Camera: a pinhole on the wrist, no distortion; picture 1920 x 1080 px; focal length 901.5 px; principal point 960.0 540.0 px. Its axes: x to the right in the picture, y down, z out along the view. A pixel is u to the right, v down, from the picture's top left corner.
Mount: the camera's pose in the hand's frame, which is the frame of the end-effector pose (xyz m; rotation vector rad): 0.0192 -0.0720 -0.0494 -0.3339 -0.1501 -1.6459
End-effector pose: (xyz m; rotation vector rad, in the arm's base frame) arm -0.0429 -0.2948 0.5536 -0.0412 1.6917 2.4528
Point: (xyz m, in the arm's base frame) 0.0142 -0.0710 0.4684
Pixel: 1740 287
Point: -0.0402 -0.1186 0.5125
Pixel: 1391 472
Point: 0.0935 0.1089 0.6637
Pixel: 1247 197
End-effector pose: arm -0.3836 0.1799 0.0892 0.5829 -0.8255 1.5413
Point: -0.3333 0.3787 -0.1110
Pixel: behind the camera
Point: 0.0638 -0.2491 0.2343
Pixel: outside the picture
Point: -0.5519 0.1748 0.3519
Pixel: 580 1009
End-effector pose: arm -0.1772 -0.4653 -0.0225 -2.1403 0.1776 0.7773
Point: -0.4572 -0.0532 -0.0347
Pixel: 1469 76
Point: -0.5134 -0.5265 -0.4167
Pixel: 248 245
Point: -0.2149 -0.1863 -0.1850
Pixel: 1186 660
